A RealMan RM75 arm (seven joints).
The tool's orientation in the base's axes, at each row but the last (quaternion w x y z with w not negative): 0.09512, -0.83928, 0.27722, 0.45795; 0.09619, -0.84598, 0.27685, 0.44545; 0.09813, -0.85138, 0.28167, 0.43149; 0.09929, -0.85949, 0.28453, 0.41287; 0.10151, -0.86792, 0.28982, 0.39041; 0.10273, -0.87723, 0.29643, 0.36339; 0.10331, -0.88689, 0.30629, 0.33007; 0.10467, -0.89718, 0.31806, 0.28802; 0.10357, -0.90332, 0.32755, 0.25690; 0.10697, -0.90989, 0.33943, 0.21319; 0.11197, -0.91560, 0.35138, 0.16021; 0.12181, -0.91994, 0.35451, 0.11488
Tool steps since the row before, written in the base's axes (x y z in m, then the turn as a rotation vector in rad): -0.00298, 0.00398, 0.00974, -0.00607, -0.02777, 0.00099; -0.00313, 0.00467, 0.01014, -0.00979, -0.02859, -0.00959; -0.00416, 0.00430, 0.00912, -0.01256, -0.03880, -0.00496; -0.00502, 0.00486, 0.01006, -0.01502, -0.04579, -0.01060; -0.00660, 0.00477, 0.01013, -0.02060, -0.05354, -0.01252; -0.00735, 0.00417, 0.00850, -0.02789, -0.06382, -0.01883; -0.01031, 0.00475, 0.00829, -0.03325, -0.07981, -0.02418; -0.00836, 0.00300, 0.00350, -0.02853, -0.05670, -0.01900; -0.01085, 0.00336, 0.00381, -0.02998, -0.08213, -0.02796; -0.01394, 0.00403, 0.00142, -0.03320, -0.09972, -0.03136; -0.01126, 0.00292, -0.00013, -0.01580, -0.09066, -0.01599; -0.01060, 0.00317, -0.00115, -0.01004, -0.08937, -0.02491
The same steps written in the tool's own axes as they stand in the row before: -0.01078, -0.00073, -0.00170, 0.00710, 0.02645, -0.00770; -0.01138, -0.00128, -0.00182, 0.01428, 0.02830, 0.00076; -0.01085, -0.00049, -0.00096, 0.01335, 0.03861, -0.00436; -0.01218, -0.00046, -0.00118, 0.01930, 0.04537, -0.00199; -0.01296, 0.00048, -0.00083, 0.02105, 0.05481, -0.00036; -0.01191, 0.00132, -0.00019, 0.02596, 0.06718, 0.00429; -0.01376, 0.00270, 0.00091, 0.03384, 0.08301, 0.00500; -0.00885, 0.00293, 0.00203, 0.02200, 0.06208, 0.00724; -0.01093, 0.00436, 0.00227, 0.03952, 0.08261, 0.00636; -0.01242, 0.00617, 0.00451, 0.04896, 0.09805, 0.00442; -0.00963, 0.00554, 0.00346, 0.04994, 0.07821, -0.01064; -0.00929, 0.00510, 0.00338, 0.05596, 0.07464, -0.00254
